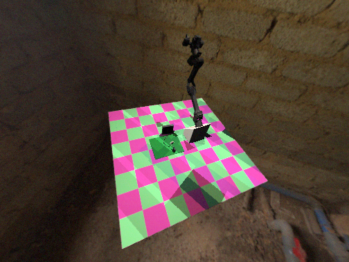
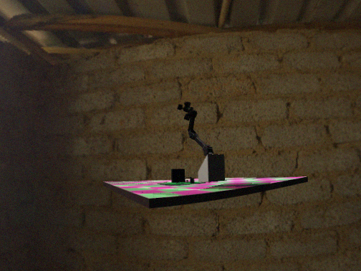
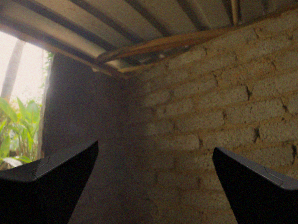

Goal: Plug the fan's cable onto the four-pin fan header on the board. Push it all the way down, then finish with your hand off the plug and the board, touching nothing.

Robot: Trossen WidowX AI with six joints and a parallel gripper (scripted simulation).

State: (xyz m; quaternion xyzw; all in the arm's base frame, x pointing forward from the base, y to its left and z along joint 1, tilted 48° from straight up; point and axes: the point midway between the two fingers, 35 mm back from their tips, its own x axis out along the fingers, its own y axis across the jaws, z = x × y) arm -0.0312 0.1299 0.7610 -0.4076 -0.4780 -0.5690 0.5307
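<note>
The dark plug lies 80 cm below my gripper tip, 56 cm to the left of it and 34 cm ahead of it. Round my gripper tip: green board: 84 cm below, 47 cm to the left, 38 cm ahead; black fan: 76 cm below, 33 cm to the left, 31 cm ahead.
</note>
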